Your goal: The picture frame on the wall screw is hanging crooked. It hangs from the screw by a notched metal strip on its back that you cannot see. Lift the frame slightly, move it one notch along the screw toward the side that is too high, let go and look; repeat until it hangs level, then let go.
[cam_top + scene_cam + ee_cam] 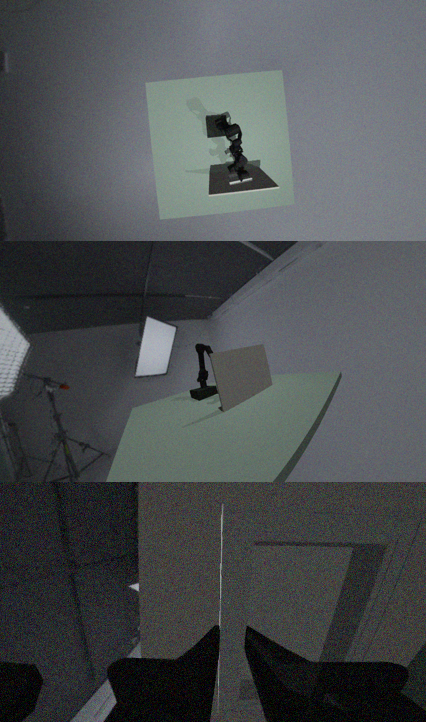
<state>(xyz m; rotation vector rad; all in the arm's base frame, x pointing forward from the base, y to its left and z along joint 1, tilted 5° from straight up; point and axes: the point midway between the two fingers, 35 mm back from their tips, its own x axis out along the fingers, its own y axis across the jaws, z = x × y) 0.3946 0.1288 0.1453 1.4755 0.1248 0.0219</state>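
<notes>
Right now the wall board is 2 cm ahead of my gripper tip and 7 cm below it.
</notes>
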